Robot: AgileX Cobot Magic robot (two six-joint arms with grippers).
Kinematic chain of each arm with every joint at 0, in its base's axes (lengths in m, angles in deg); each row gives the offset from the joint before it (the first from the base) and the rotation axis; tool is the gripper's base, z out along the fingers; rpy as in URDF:
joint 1: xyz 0 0 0.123 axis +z
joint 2: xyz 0 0 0 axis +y
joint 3: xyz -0.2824 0 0.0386 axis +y
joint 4: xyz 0.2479 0 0.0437 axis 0.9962 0 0.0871
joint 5: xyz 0 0 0 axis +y
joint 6: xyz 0.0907 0 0.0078 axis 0.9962 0 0.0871
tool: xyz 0 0 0 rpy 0 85 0
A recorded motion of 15 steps. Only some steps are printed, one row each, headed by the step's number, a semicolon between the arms.
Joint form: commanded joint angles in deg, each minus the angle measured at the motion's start. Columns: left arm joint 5, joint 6, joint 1, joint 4, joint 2, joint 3; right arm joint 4, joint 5, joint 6, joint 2, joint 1, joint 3.
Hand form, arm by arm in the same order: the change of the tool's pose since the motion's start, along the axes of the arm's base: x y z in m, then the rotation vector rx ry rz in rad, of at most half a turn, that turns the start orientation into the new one. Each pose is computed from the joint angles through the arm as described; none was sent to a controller.
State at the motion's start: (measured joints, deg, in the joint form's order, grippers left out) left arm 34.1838 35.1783 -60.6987 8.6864 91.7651 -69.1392; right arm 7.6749 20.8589 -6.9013 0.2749 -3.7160 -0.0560
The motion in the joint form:
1: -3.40 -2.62 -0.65 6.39 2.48 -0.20; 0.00 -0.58 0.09 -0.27 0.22 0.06
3: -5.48 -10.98 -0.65 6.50 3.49 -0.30; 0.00 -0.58 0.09 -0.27 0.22 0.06
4: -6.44 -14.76 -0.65 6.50 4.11 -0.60; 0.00 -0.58 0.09 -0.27 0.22 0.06
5: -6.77 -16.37 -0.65 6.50 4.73 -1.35; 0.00 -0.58 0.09 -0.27 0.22 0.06
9: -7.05 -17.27 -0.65 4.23 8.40 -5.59; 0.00 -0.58 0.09 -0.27 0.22 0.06
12: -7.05 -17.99 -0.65 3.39 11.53 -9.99; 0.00 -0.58 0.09 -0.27 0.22 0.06
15: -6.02 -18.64 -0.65 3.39 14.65 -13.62; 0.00 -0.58 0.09 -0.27 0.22 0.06
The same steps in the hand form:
1: 0.0060 -0.0100 -0.0100 0.0149 -0.0750 -0.0236; 0.0000 0.0001 0.0008 0.0008 -0.0137 0.0021
3: 0.0079 -0.0149 -0.0138 -0.0615 -0.0092 0.0789; 0.0000 0.0001 0.0008 0.0008 -0.0137 0.0021
4: 0.0092 -0.0180 -0.0153 -0.0981 0.0215 0.1248; 0.0000 0.0001 0.0008 0.0008 -0.0137 0.0021
5: 0.0109 -0.0213 -0.0150 -0.1167 0.0333 0.1444; 0.0000 0.0001 0.0008 0.0008 -0.0137 0.0021
9: 0.0185 -0.0389 -0.0171 -0.1521 0.0688 0.1702; 0.0000 0.0001 0.0008 0.0008 -0.0137 0.0021
12: 0.0264 -0.0545 -0.0157 -0.1831 0.0788 0.1838; 0.0000 0.0001 0.0008 0.0008 -0.0137 0.0021
15: 0.0335 -0.0669 -0.0200 -0.1793 0.0869 0.1965; 0.0000 0.0001 0.0008 0.0008 -0.0137 0.0021

